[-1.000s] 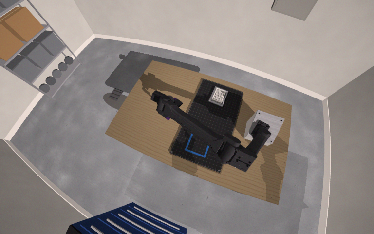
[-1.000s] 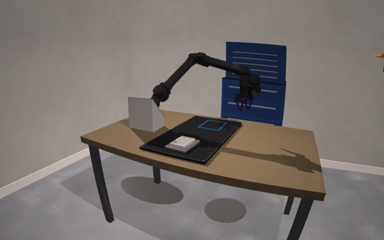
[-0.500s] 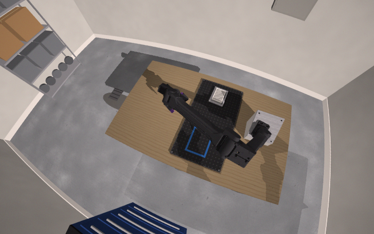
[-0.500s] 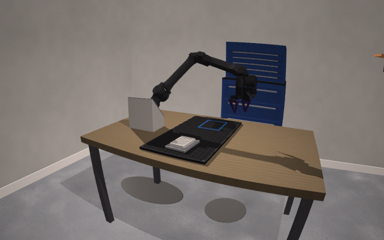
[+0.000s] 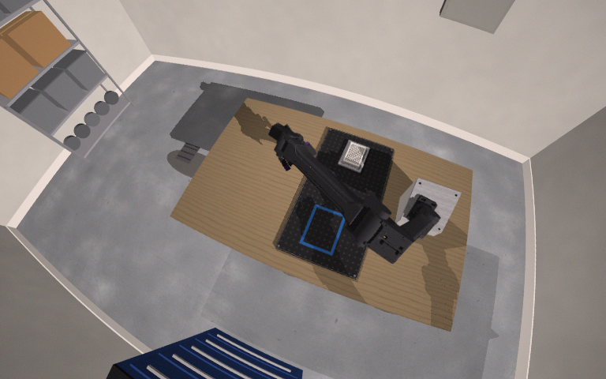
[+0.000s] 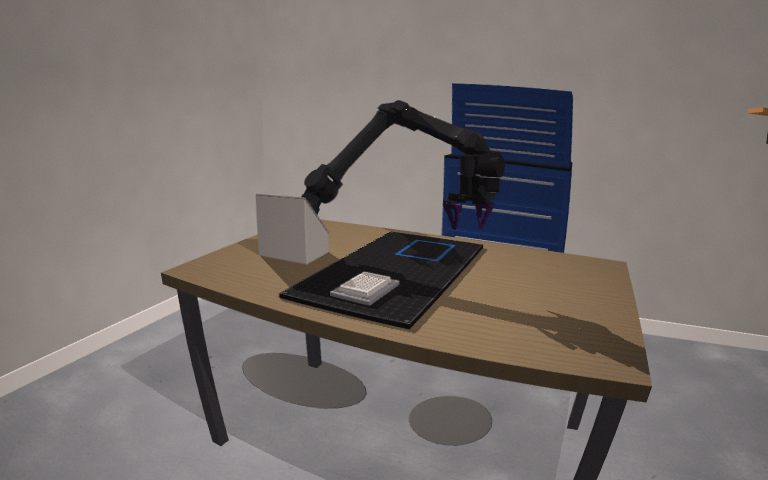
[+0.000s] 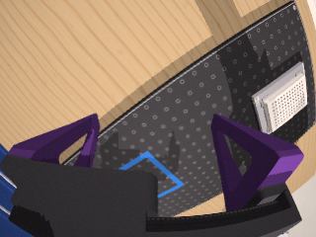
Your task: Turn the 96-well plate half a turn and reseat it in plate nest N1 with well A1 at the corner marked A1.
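Now: hand 23 cm to the left of the white 96-well plate, 20 cm past it and 13 cm above it. From my hand the other things lie so: grey plate nest N1: 23 cm to the right, 20 cm behind, 15 cm below; A1 label: 15 cm to the right, 14 cm below, 14 cm behind.
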